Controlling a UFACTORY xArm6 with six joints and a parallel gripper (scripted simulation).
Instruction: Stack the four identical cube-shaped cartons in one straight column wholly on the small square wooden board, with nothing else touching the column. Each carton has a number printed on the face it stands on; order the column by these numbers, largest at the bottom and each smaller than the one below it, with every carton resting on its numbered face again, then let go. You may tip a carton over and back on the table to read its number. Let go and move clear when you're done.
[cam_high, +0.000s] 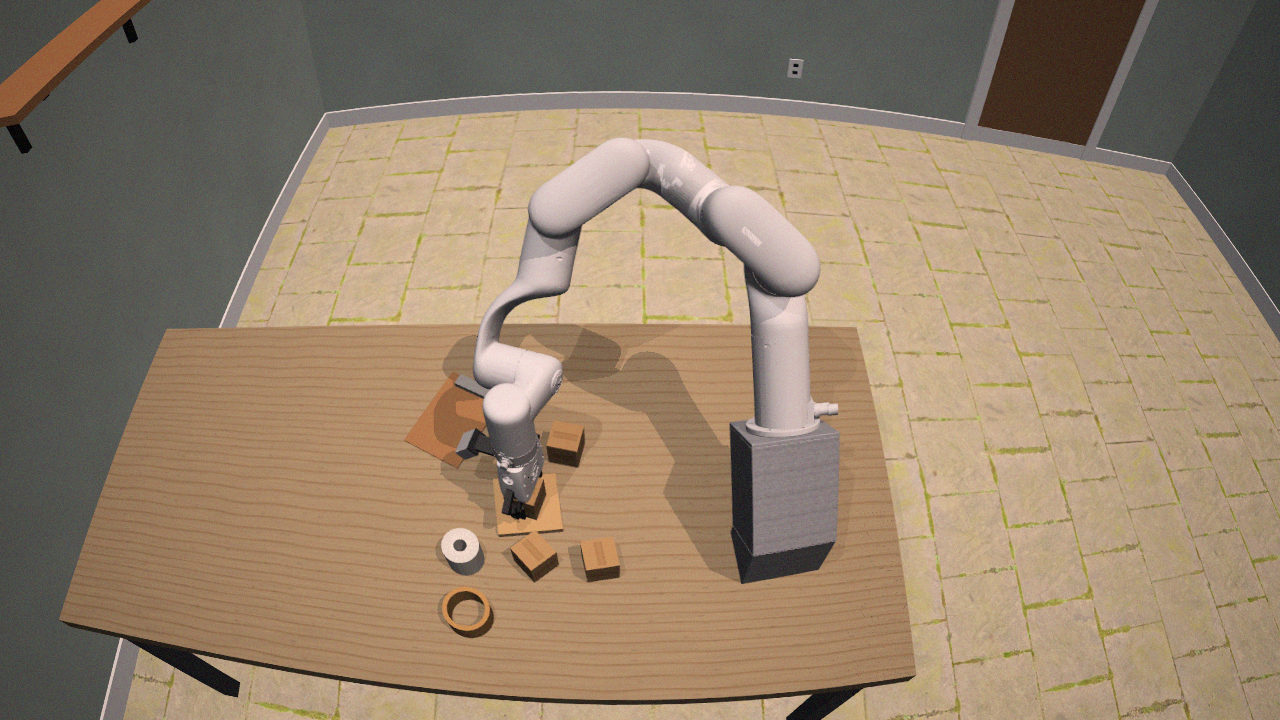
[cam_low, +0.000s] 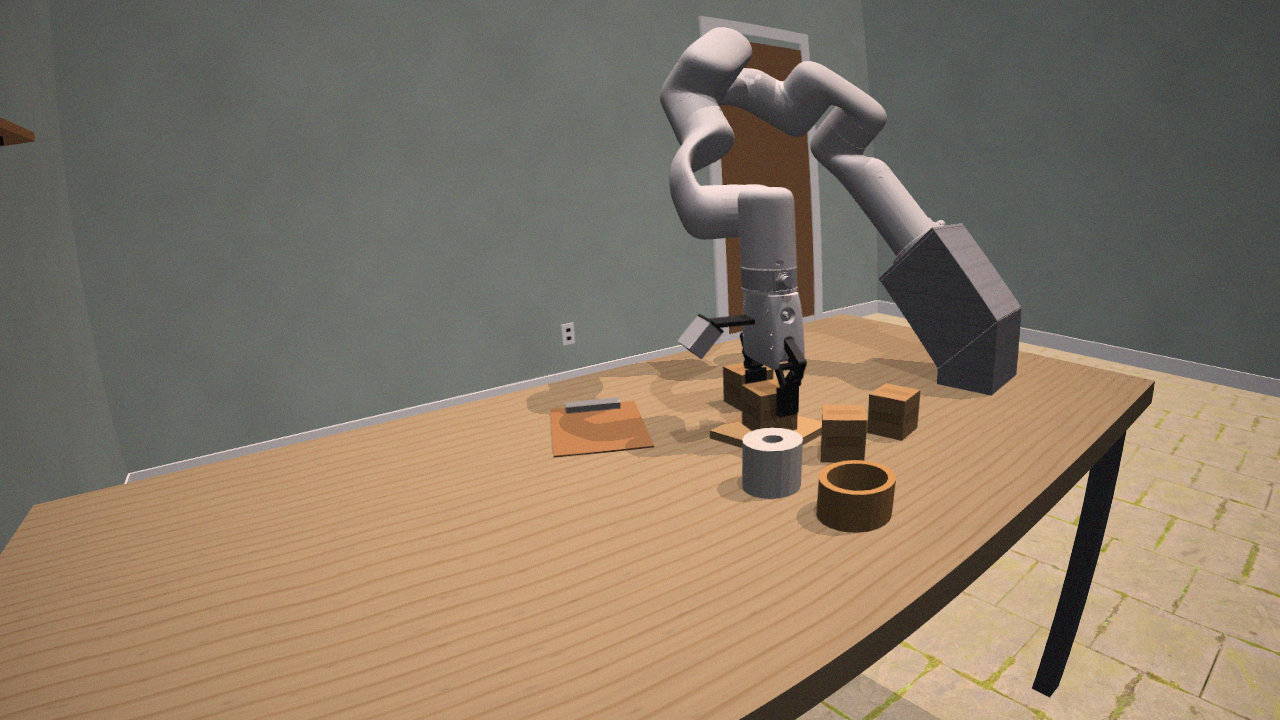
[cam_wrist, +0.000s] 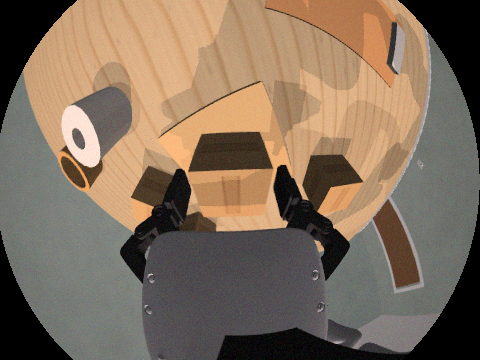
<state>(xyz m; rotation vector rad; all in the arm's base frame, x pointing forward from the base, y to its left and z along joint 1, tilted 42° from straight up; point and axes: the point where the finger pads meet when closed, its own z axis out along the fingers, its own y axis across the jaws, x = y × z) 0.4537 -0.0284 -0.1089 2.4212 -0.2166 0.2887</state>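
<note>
Now: hand 5 cm above the square wooden board. From my hand the other things lie so: white roll (11 cm ahead, 12 cm to the left, 2 cm below); then brown ring (9 cm ahead, 24 cm to the left, 3 cm below).
</note>
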